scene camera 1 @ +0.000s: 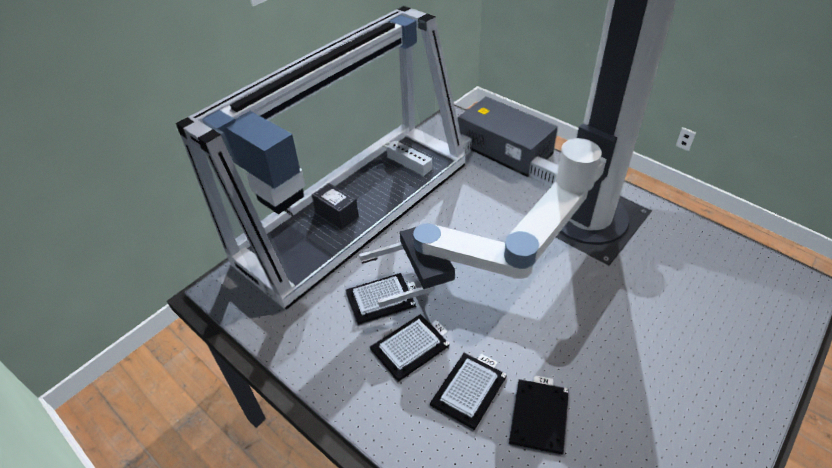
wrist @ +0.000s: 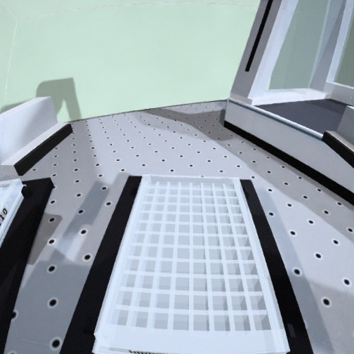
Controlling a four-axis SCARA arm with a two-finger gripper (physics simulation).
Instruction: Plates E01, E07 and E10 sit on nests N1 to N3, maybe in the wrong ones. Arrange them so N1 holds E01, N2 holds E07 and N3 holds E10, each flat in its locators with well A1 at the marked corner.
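Where they show: gripper, fingertip midpoint: (scene camera 1: 369, 280); arm's base, link origin: (scene camera 1: 587, 218).
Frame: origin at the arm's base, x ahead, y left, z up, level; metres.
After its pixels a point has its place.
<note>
My gripper (scene camera 1: 370, 279) {x 0.678, y -0.290, z 0.105 m} (wrist: 197, 113) is open and empty, its fingers spread wide above the leftmost nest (scene camera 1: 353, 305) {x 0.725, y -0.312, z 0.025 m} (wrist: 269, 245). A white plate (scene camera 1: 375, 291) {x 0.659, y -0.291, z 0.038 m} (wrist: 192, 255) sits on that nest; its label is cut off in the wrist view. Plate E10 (scene camera 1: 409, 344) {x 0.726, y -0.111, z 0.033 m} (wrist: 7, 200), part of its label showing in the wrist view, sits on nest N2 (scene camera 1: 388, 362) {x 0.795, y -0.120, z 0.025 m} (wrist: 25, 225). A third white plate (scene camera 1: 471, 387) {x 0.724, y 0.083, z 0.036 m} sits on the nest that appears marked OUT; its label is unreadable. The rightmost nest (scene camera 1: 539, 413) {x 0.673, y 0.242, z 0.025 m} is bare, its tag too small to read surely.
A gantry frame (scene camera 1: 325, 69) {x 0.452, y -0.623, z 0.500 m} with a blue head (scene camera 1: 264, 148) {x 0.772, y -0.472, z 0.501 m} stands over a dark deck behind the leftmost nest. On the deck are a black box (scene camera 1: 335, 206) {x 0.555, y -0.541, z 0.132 m} and a white block (scene camera 1: 410, 158) {x 0.225, y -0.541, z 0.106 m}. A grey box (scene camera 1: 507, 136) {x -0.047, y -0.350, z 0.128 m} stands near the arm's column (scene camera 1: 616, 116) {x 0.076, y 0.033, z 0.434 m}.
</note>
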